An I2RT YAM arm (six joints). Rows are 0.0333 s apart.
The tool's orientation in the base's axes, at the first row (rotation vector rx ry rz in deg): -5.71 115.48 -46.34
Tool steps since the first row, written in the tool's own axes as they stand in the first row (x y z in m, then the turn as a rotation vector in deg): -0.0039 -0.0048 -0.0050 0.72 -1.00 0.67; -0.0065 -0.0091 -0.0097 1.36 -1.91 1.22; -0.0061 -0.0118 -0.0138 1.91 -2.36 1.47; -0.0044 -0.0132 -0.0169 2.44 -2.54 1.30
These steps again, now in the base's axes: -0.0029 0.0002 0.0074 -0.12 -1.39 -0.19; -0.0062 0.0002 0.0135 -0.26 -2.61 -0.32; -0.0103 0.0000 0.0162 -0.48 -3.29 -0.56; -0.0140 -0.0002 0.0168 -0.96 -3.54 -0.78
